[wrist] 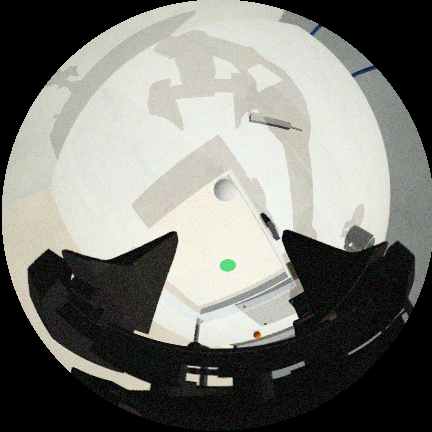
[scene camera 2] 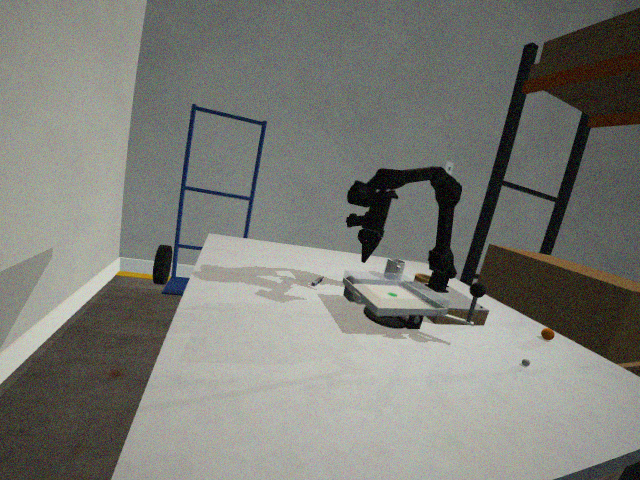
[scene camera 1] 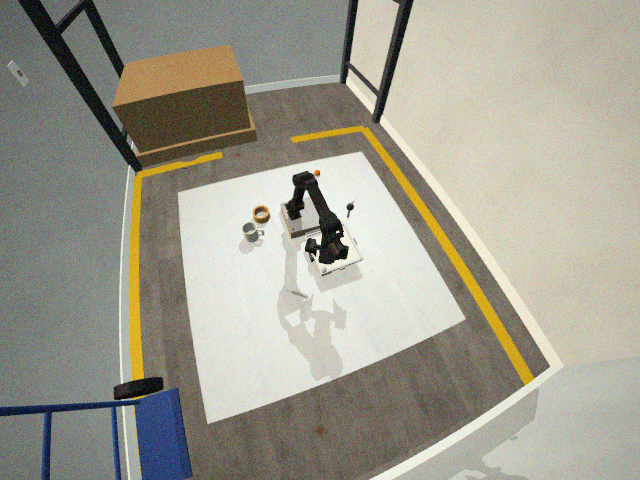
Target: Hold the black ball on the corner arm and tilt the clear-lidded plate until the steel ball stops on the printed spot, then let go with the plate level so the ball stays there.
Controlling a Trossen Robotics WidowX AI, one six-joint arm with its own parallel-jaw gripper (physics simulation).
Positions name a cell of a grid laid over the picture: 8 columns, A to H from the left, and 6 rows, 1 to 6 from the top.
Scene:
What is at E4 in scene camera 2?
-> My gripper.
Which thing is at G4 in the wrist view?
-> My gripper.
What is my gripper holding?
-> Nothing.

